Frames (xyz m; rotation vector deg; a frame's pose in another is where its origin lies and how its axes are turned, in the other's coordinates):
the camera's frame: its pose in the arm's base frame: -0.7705 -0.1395 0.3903 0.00 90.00 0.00
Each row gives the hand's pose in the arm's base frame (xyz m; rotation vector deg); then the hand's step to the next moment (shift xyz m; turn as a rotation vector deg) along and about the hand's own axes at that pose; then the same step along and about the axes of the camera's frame.
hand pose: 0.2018 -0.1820 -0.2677 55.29 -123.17 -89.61
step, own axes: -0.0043 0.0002 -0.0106 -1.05 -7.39 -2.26
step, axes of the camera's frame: -0.0045 -0.0046 0.0094 5.90 -2.21 4.60
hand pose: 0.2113 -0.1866 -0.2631 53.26 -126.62 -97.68
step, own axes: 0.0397 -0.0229 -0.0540 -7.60 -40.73 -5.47
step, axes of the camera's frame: 0.0126 -0.0695 0.0047 34.32 -5.52 23.21
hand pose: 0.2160 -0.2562 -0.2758 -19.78 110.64 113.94
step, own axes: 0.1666 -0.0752 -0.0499 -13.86 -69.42 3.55
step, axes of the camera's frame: 0.1385 -0.0359 -0.1242 57.56 3.36 41.22
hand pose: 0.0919 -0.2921 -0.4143 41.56 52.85 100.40
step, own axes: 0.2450 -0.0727 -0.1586 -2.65 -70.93 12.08
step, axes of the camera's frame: 0.1319 0.2064 -0.1745 53.66 16.41 45.11
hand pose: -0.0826 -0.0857 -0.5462 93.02 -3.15 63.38
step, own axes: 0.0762 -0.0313 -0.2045 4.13 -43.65 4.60
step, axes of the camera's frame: -0.0167 0.2096 -0.0664 29.32 15.14 29.23
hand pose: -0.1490 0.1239 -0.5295 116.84 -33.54 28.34
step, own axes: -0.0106 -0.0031 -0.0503 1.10 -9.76 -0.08
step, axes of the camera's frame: -0.0167 0.0471 -0.0124 5.92 4.31 6.55
